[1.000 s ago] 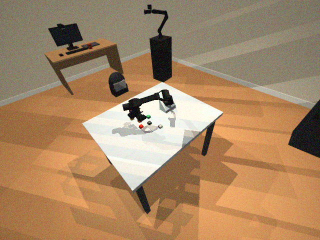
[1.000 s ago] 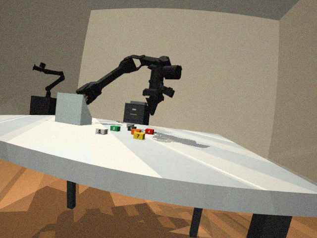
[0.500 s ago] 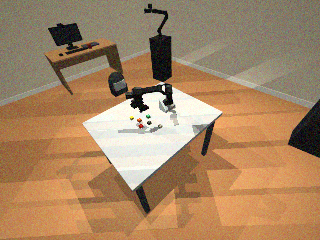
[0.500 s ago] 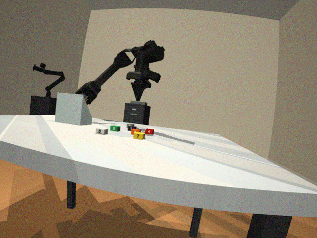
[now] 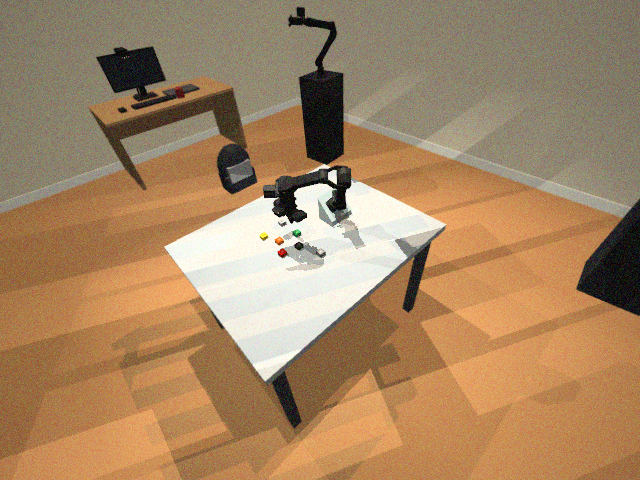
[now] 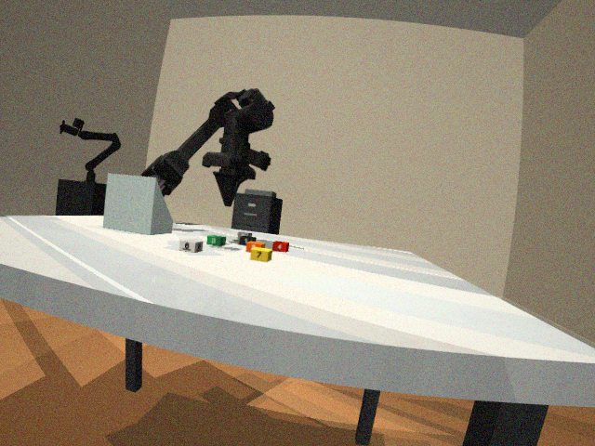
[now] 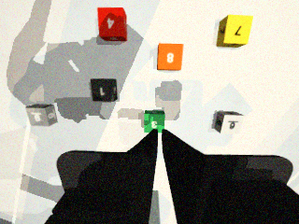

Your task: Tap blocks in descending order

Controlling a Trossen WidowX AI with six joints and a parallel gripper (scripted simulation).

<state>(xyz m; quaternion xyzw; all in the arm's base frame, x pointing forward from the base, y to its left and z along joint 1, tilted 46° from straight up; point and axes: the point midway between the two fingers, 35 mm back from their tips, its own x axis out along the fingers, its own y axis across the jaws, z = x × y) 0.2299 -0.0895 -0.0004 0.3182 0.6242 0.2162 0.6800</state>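
Right now the green block is 80 mm below my gripper tip and 20 mm behind it. Round my gripper tip: orange block 80 mm below, 80 mm ahead, 20 mm to the right; then white block 120 mm to the right, 80 mm below, 30 mm behind; then black block 80 mm to the left, 80 mm below, 40 mm ahead.
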